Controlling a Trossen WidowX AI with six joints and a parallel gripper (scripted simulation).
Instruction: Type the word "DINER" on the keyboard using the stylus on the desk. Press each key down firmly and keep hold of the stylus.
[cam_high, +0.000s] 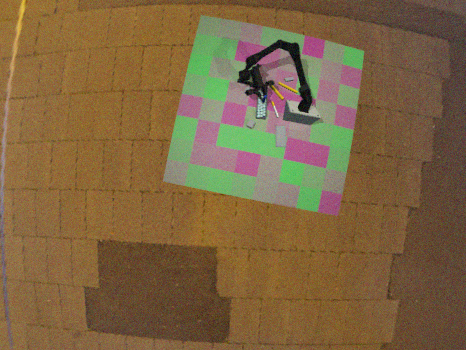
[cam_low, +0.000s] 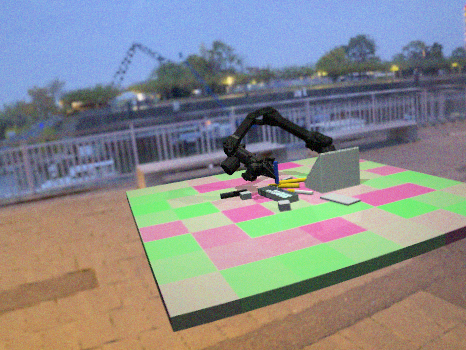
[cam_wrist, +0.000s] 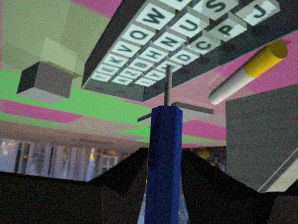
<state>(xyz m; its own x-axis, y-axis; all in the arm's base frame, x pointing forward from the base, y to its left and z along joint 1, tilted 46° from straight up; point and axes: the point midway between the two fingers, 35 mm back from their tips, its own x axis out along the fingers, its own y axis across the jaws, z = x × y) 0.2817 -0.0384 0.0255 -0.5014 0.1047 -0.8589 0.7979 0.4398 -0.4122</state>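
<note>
Now: the white pen 9 cm behind my gripper tip and 8 cm below it. From my gripper tip the other things lie so: blue stylus 1 cm below; then flat grey slab 19 cm to the left, 18 cm behind, 8 cm below; then black bar 15 cm ahead, 14 cm to the right, 8 cm below.
</note>
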